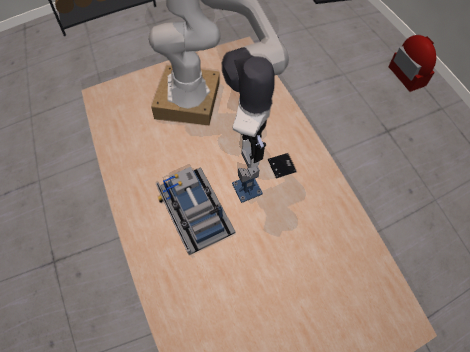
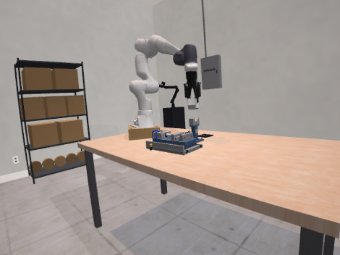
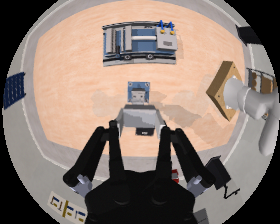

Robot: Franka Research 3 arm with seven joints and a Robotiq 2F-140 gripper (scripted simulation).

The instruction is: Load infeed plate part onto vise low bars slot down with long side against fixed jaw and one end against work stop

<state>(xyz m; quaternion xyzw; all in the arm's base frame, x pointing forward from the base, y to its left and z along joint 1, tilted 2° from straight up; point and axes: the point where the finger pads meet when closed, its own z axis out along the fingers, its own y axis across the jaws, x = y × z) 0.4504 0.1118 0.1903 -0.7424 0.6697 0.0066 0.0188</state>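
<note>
Right now the vise is 3 cm ahead of my hand, 21 cm to the right of it and 22 cm below it. From my hand the other things lie so: part (3 cm below); black infeed plate (5 cm behind, 17 cm to the left, 26 cm below).
</note>
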